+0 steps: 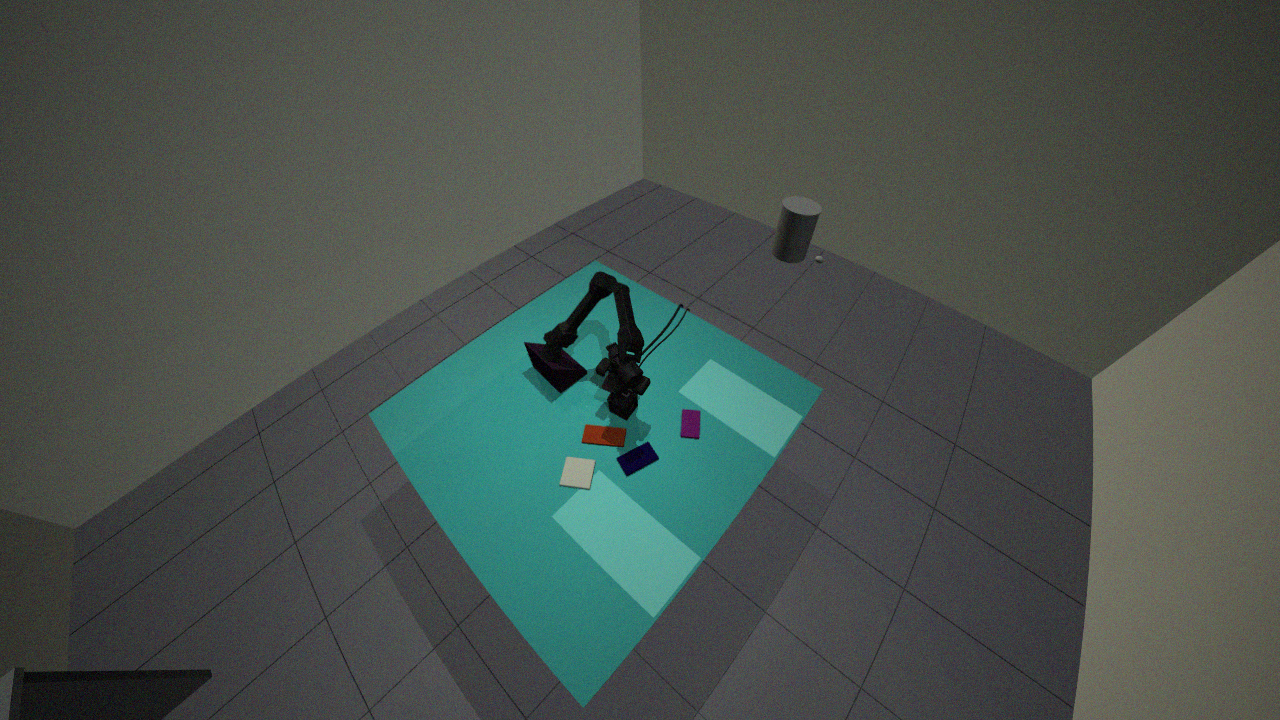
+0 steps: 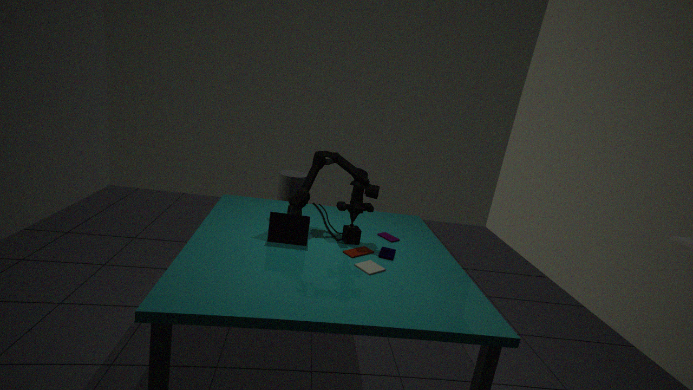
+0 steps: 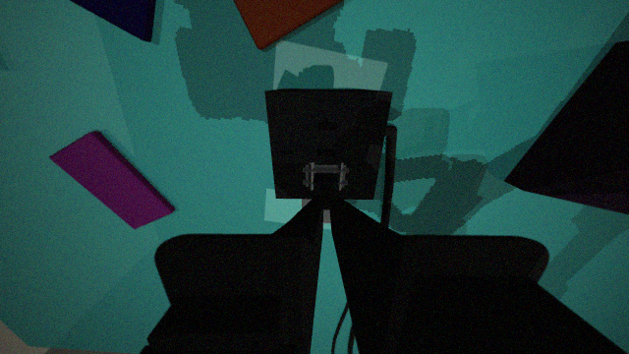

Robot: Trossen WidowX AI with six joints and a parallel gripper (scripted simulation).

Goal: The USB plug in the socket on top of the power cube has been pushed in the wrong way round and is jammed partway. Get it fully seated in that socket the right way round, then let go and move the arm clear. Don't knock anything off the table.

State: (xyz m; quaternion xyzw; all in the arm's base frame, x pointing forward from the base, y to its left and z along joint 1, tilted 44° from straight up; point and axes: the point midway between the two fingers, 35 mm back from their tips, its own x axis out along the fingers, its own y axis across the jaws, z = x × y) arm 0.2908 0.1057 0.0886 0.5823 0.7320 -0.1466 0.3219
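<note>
The USB plug lies 2 cm below my gripper tip. Also, from my gripper tip: pale socket 4 cm below; dark blue card 20 cm ahead, 11 cm to the right, 10 cm below; orange card 14 cm to the right, 10 cm below, 5 cm ahead.
</note>
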